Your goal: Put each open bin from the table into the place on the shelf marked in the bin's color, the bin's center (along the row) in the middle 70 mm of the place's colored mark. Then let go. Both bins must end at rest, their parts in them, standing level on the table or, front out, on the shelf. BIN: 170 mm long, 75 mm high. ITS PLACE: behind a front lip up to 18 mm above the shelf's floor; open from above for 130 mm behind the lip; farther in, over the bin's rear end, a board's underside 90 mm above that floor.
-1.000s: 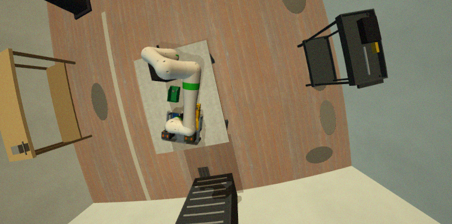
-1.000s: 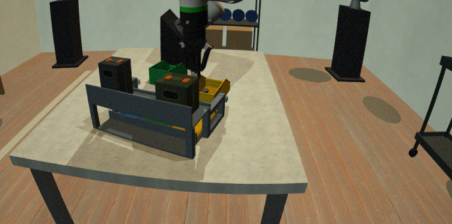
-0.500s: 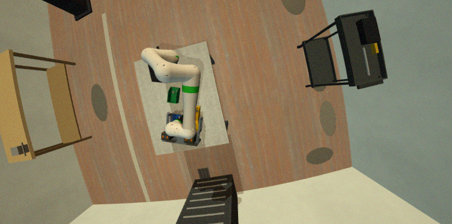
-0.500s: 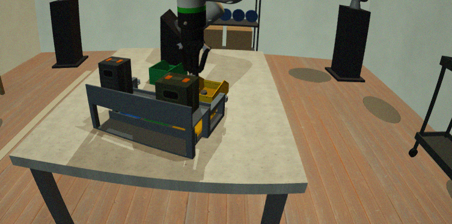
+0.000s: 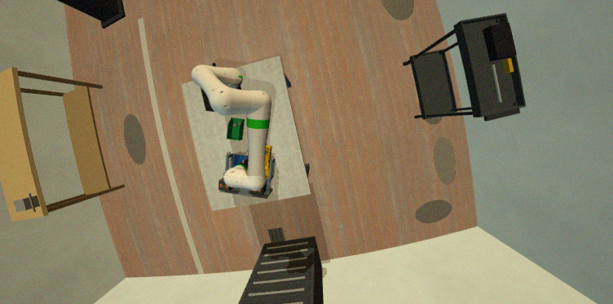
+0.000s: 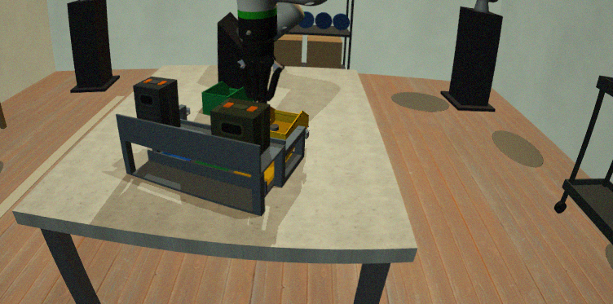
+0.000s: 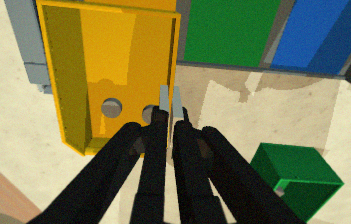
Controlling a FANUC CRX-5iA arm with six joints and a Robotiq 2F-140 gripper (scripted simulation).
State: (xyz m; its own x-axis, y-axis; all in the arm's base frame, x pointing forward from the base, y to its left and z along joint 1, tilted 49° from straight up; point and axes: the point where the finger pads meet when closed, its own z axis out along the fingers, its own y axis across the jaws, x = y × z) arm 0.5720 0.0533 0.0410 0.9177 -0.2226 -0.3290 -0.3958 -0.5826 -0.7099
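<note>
Now: the yellow bin 5 cm to the left of my hand, 4 cm below it and 1 cm ahead of it. Also, from my hand: green bin 27 cm behind, 11 cm to the right, 6 cm below.
</note>
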